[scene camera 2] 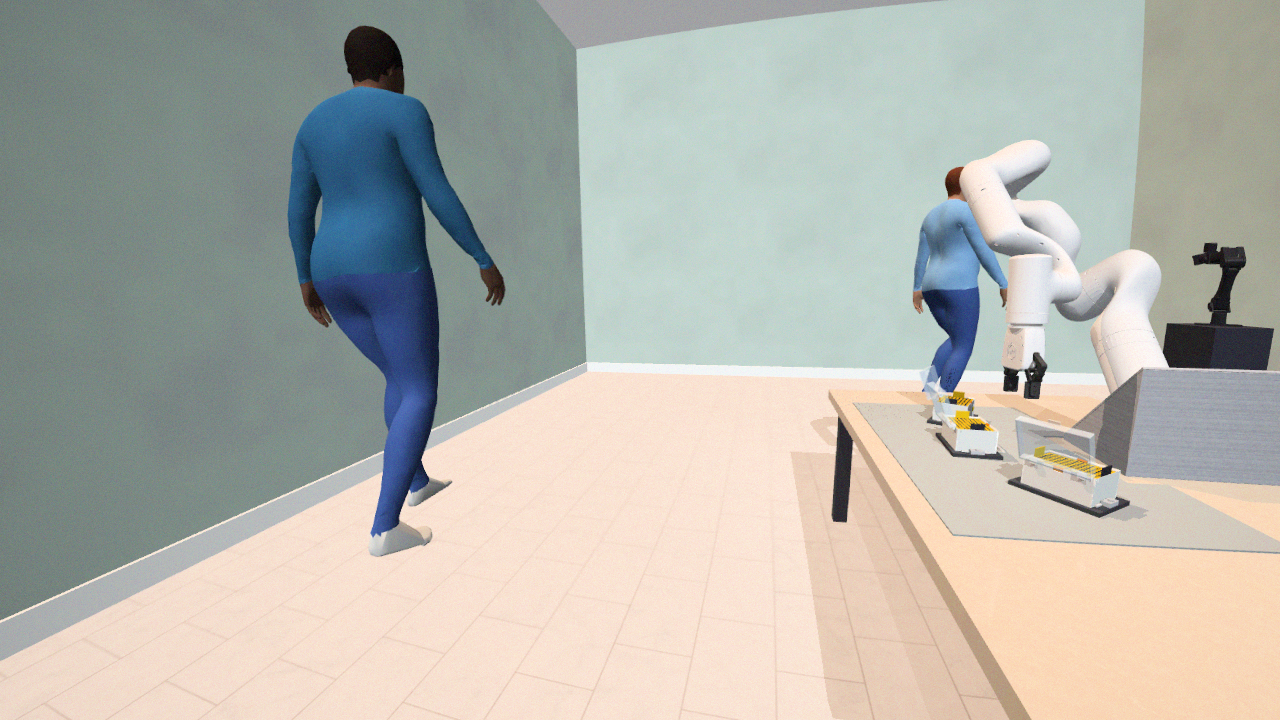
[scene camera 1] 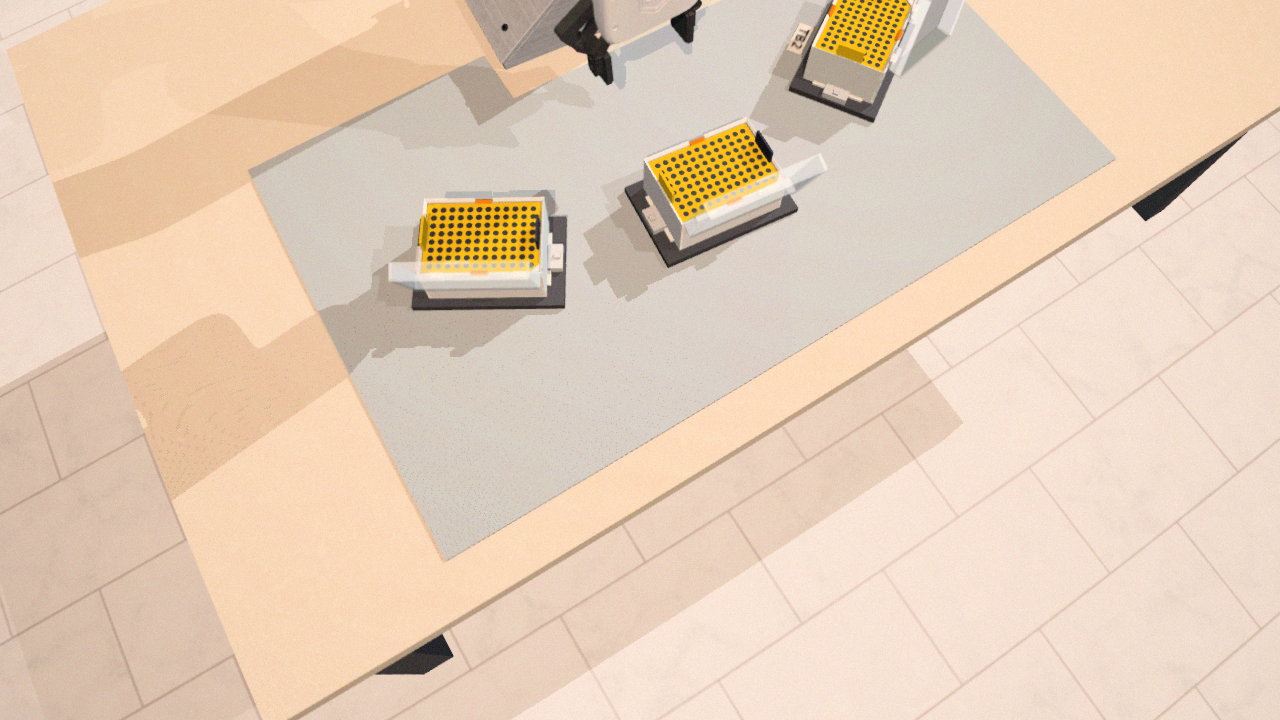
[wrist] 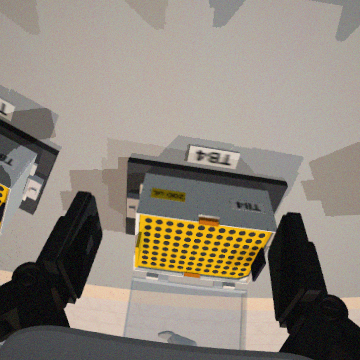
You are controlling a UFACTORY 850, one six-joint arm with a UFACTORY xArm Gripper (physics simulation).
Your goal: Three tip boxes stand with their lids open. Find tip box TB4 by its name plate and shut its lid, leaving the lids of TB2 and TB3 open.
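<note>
Tip box TB4 [scene camera 1: 713, 170] [scene camera 2: 975, 437] [wrist: 200, 247] is the middle box, with its name plate [wrist: 213, 156] readable in the wrist view. Its clear lid [scene camera 1: 807, 171] [wrist: 185, 310] stands open on the side away from the plate. TB2 [scene camera 1: 861, 40] [scene camera 2: 952, 407] is at the right in scene camera 1, its lid [scene camera 1: 929, 37] open. The left box [scene camera 1: 483, 237] [scene camera 2: 1069, 470], TB3 by elimination, has its lid [scene camera 1: 404, 274] [scene camera 2: 1054, 436] open; part of it shows at the wrist view's left edge. My gripper [scene camera 1: 646, 55] [scene camera 2: 1021, 387] [wrist: 185, 223] is open and empty, raised on TB4's plate side.
The boxes stand on a grey mat [scene camera 1: 572, 394] on a wooden table [scene camera 1: 241, 537]. A grey block [scene camera 1: 519, 26] [scene camera 2: 1199, 425] stands beside the mat, near TB3. One person [scene camera 2: 366, 197] walks on the floor; another person [scene camera 2: 950, 246] is behind the table.
</note>
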